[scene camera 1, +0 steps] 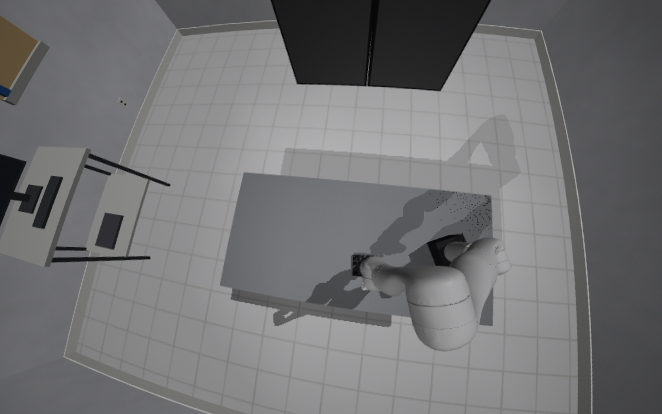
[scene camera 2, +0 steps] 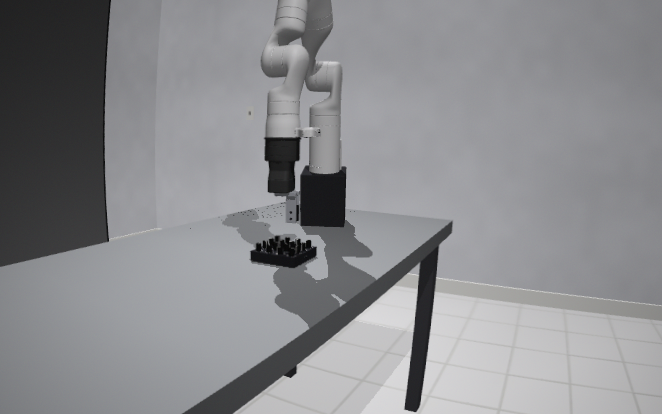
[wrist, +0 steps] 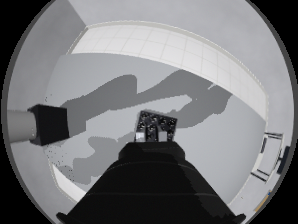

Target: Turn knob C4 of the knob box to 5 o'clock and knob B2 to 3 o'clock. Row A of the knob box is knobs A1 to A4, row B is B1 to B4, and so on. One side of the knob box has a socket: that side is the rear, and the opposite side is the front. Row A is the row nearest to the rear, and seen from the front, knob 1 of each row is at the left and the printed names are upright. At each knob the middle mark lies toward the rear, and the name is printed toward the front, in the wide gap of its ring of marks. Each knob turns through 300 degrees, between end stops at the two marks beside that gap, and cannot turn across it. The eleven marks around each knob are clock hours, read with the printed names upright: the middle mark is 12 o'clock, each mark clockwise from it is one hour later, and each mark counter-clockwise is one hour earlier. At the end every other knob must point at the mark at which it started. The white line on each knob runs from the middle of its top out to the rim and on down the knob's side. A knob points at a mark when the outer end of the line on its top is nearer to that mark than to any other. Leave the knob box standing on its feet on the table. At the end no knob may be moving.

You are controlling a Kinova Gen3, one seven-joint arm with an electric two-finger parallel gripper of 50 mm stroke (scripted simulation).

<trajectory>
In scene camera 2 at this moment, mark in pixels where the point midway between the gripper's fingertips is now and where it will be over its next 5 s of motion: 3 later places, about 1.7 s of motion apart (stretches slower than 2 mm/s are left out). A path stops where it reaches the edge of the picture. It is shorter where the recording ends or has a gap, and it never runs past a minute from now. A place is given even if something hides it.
My gripper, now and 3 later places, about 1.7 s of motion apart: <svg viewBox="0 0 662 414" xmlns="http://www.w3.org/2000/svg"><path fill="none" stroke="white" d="M292 221L292 239L293 231L282 226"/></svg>
</trajectory>
